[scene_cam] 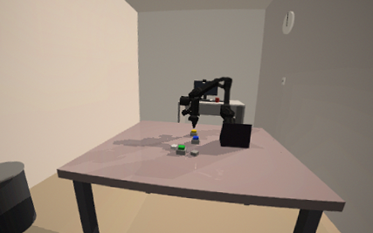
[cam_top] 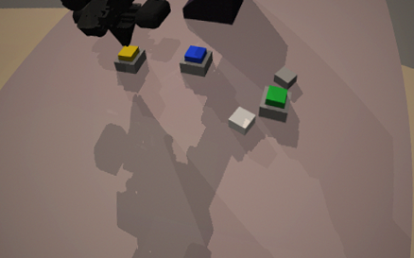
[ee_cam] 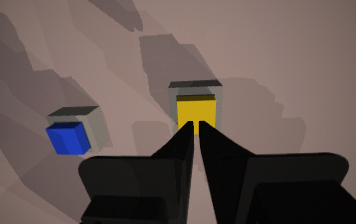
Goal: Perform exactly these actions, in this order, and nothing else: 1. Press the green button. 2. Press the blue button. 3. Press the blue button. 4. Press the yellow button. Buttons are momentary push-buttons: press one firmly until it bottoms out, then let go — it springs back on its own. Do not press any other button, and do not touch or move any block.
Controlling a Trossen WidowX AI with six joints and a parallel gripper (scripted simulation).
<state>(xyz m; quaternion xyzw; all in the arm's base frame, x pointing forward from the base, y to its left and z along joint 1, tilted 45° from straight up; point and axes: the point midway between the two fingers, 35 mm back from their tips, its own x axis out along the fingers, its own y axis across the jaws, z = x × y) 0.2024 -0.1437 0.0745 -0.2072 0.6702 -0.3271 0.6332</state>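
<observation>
The yellow button lies 2 cm below my gripper tip. Round my gripper tip: white block: 12 cm ahead, 23 cm to the left, 5 cm below; blue button: 1 cm behind, 13 cm to the left, 2 cm below; green button: 7 cm ahead, 29 cm to the left, 2 cm below.
</observation>
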